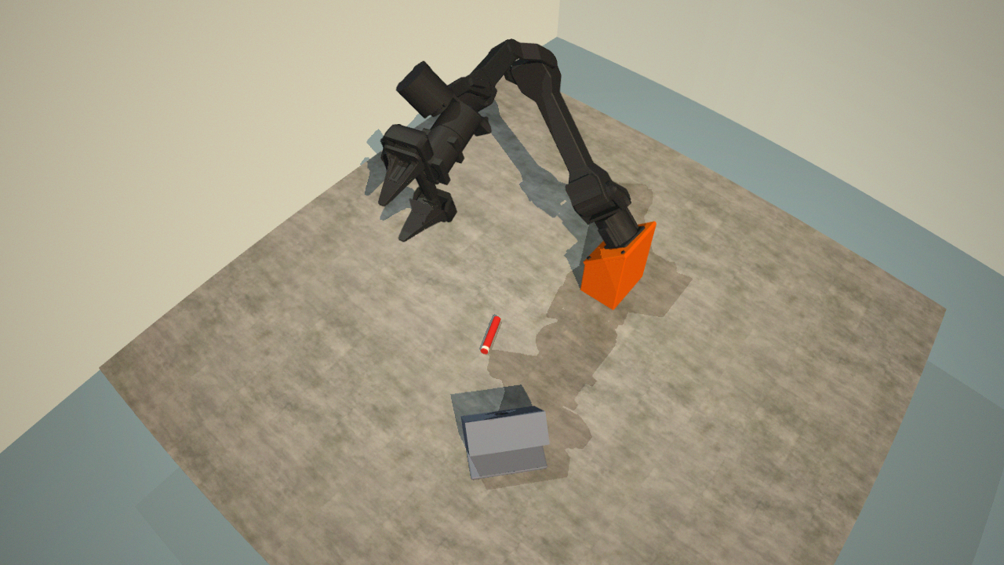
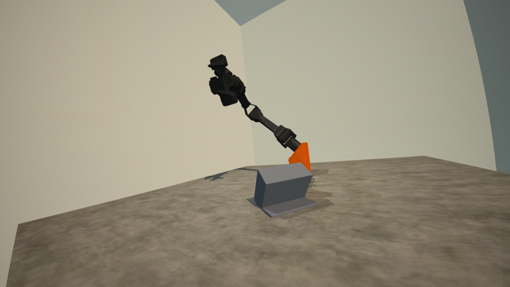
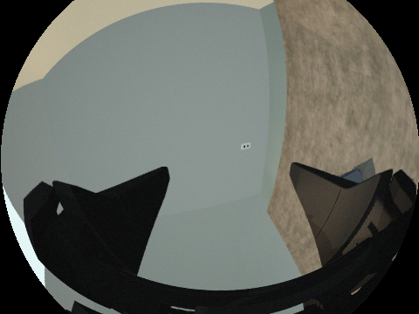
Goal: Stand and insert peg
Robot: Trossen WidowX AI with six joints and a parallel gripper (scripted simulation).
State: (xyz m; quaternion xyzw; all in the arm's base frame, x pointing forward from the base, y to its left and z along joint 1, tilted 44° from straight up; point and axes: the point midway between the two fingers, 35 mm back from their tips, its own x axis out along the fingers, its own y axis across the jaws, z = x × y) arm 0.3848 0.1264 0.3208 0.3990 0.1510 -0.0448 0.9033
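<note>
My gripper tip is 150 mm past the red peg, 40 mm to the right of it and 400 mm above it. Round my gripper tip: grey sloped panel 20 mm behind, 200 mm to the left, 370 mm below; grey foot plate 10 mm behind, 220 mm to the left, 410 mm below.
</note>
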